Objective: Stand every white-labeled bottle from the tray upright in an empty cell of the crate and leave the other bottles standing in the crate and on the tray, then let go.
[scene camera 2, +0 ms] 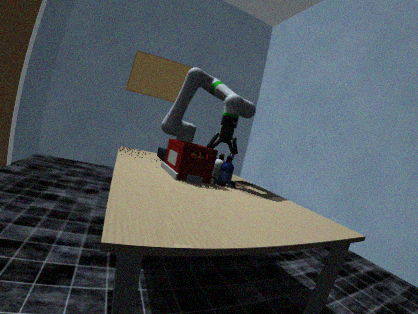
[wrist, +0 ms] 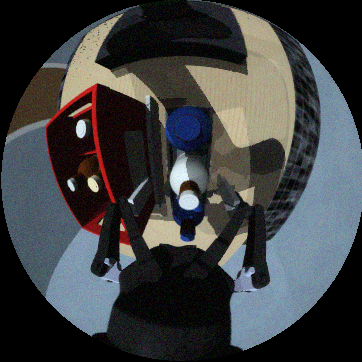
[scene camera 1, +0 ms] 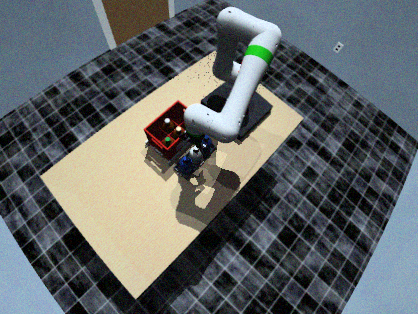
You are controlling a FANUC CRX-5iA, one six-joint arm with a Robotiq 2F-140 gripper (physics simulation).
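Places are measured from the arm's base along level axes (x ahead, y left, z up), in centimetres.
Pixels of known places: gripper, between the fingertips: (scene camera 2: 219,163) (wrist: 184,183) (scene camera 1: 194,151).
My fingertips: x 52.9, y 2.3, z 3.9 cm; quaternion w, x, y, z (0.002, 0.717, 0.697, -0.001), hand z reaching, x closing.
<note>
Ahead of a thing's pixels: the offset from my fingertips to its middle. "spot": to the spot under its first point.
The white-labeled bottle @[dx -0.5, dy +0.9, dz -1.8 cm] (scene camera 1: 195,151) (scene camera 2: 218,168) (wrist: 192,171) stands upright in the dark tray @[spot: dx +12.4, dy +5.1, dz -7.6 cm] (scene camera 1: 187,177), between two blue-labeled bottles, one nearer the robot base (scene camera 1: 207,142) (wrist: 187,122) and one farther away @[dx +7.9, dy +0.4, dz -1.8 cm] (scene camera 1: 185,162) (scene camera 2: 227,171) (wrist: 185,214). My gripper (scene camera 2: 223,149) (wrist: 184,183) is open and empty, its fingertips slightly above the bottle tops, one to each side of the white-labeled bottle in the wrist view; the arm largely hides it in scene camera 1. The red crate @[dx -3.5, dy -18.2, dz -1.3 cm] (scene camera 1: 156,140) (scene camera 2: 195,170) (wrist: 119,115) holds several brown bottles, with white, cream and green caps.
The crate stands close alongside the tray, with its high side wall near one finger in the wrist view. The black base plate (scene camera 1: 256,116) (wrist: 175,59) lies beyond the tray's robot-side end. The arm (scene camera 1: 247,82) (scene camera 2: 190,95) reaches over the tray.
</note>
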